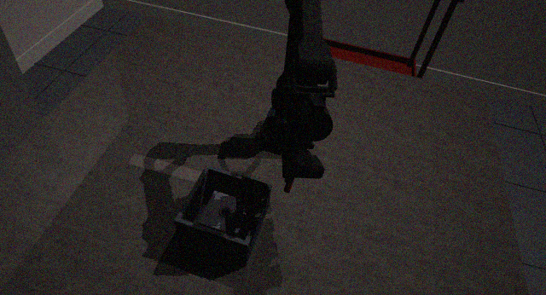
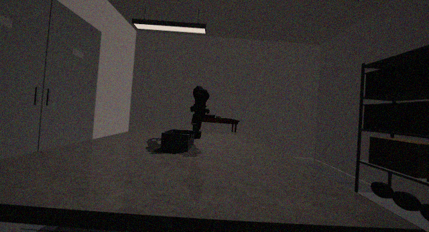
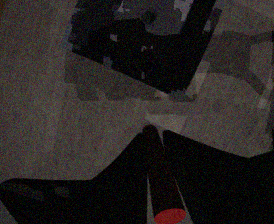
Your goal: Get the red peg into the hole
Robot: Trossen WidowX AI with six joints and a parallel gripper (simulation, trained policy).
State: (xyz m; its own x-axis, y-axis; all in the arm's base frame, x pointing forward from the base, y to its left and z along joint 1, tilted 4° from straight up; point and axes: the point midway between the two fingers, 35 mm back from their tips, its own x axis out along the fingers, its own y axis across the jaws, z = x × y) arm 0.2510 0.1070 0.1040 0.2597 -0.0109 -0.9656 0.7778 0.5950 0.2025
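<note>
My gripper tip is now 10 cm to the left of the pale plate, 10 cm above it and 8 cm short of it. Round my gripper tip: red peg: 1 cm to the left, 1 cm behind, 1 cm above; then dark box: 12 cm below, 10 cm to the right, 8 cm ahead.
</note>
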